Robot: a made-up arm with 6 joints.
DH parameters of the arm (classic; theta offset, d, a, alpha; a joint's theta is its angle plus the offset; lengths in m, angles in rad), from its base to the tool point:
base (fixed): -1.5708 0.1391 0 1.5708
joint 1: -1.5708 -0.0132 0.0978 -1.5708
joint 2: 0 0.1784 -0.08 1.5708
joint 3: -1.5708 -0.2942 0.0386 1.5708
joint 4: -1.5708 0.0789 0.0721 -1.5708
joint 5: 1.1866 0 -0.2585 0
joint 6: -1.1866 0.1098 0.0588 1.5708
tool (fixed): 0 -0.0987 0 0
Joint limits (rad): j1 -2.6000..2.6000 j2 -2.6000..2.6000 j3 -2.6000..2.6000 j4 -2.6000..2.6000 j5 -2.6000..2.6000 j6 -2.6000..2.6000
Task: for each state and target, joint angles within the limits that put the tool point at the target. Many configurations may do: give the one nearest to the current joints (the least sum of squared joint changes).
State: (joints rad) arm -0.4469 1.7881 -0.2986 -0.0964 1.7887 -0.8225
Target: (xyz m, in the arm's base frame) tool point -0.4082 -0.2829 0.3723
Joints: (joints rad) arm -0.5963 2.0616 -0.3701 -0.1676 1.6459 -0.8293
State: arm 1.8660 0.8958 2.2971 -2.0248 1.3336 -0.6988
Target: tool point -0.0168 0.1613 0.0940
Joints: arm 1.6239 0.8586 2.2807 -2.3737 1.4724 -0.6369
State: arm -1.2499 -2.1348 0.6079 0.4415 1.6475 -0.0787
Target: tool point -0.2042 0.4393 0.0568
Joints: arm -1.1907 -2.1504 0.6444 0.6391 1.6616 -0.0499
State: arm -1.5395 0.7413 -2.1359 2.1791 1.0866 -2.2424
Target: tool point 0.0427 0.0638 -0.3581
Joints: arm -1.3318 0.8574 -2.4410 2.5798 0.9677 -2.0990
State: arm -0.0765 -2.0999 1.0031 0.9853 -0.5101 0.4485
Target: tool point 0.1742 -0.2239 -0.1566
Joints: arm 0.2384 -1.8807 0.6012 1.5439 -0.4538 0.8122
